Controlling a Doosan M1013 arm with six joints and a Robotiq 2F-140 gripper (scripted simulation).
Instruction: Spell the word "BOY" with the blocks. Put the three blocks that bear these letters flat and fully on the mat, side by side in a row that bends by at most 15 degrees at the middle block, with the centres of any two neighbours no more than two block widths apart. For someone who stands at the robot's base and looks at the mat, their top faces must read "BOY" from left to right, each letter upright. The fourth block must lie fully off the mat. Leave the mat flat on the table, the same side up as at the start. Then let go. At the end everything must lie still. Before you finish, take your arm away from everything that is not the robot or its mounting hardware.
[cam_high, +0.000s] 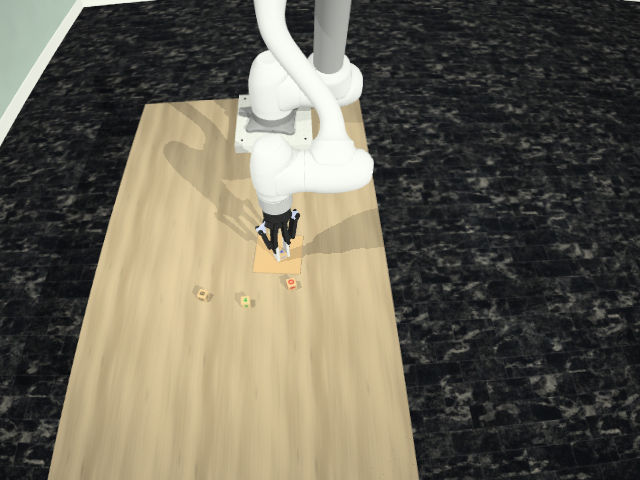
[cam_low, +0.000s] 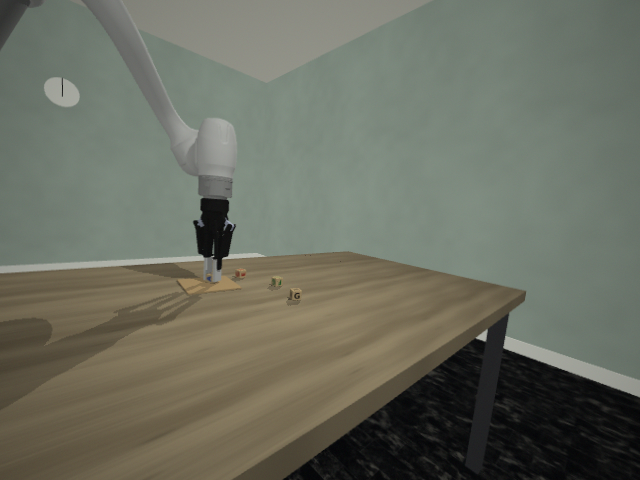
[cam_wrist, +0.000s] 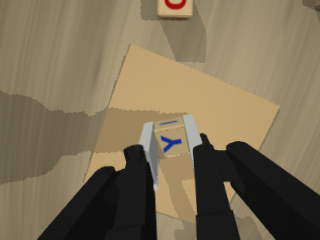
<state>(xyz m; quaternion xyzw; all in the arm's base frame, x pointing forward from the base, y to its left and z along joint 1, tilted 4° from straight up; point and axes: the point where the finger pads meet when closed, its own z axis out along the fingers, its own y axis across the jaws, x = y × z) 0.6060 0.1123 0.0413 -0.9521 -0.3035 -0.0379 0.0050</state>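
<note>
Now: the tan square mat 10 mm behind my hand, 10 mm to the right of it and 40 mm below it.
</note>
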